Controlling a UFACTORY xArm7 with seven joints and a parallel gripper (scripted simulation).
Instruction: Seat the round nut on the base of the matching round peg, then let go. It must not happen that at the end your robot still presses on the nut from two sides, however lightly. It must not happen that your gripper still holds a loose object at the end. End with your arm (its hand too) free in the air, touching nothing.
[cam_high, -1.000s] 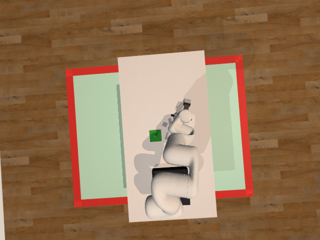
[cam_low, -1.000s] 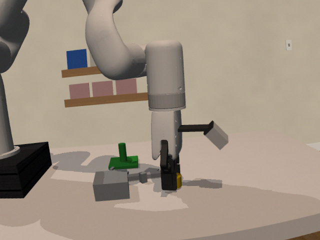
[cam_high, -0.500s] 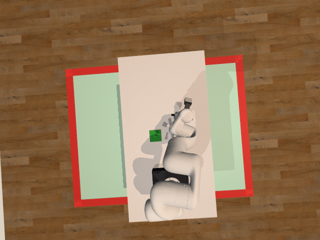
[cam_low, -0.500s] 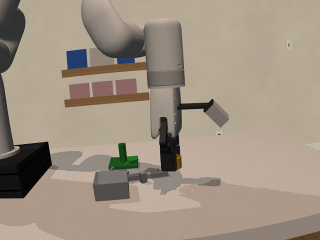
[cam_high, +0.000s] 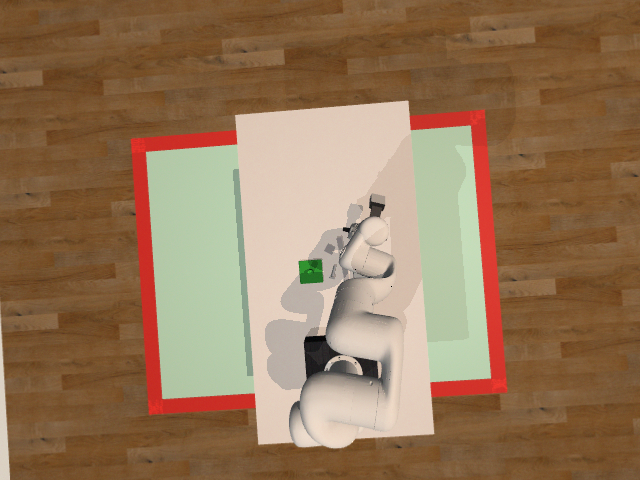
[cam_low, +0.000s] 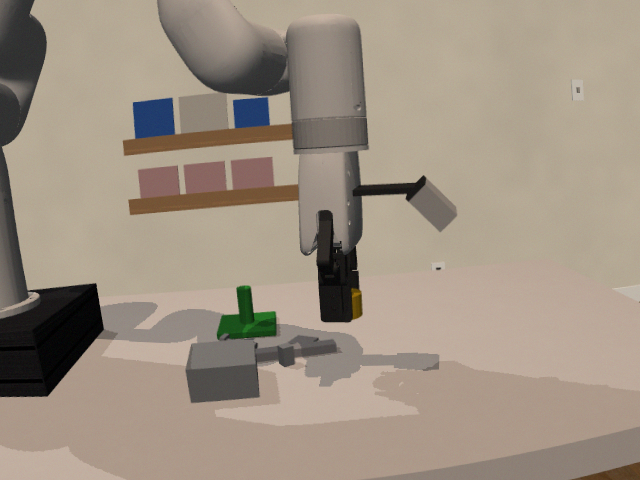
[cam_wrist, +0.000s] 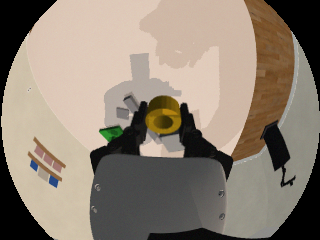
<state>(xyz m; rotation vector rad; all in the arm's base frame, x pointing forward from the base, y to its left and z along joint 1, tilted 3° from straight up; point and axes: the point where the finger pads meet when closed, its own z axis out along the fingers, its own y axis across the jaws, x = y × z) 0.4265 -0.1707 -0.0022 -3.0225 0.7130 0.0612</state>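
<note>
Right now the small grey piece is 50 mm behind my hand, 60 mm to the left of it and 80 mm below it. Round my hand: thin grey handle (70 mm behind, 80 mm to the left, 90 mm below); grey block (130 mm behind, 20 mm to the left, 70 mm below).
</note>
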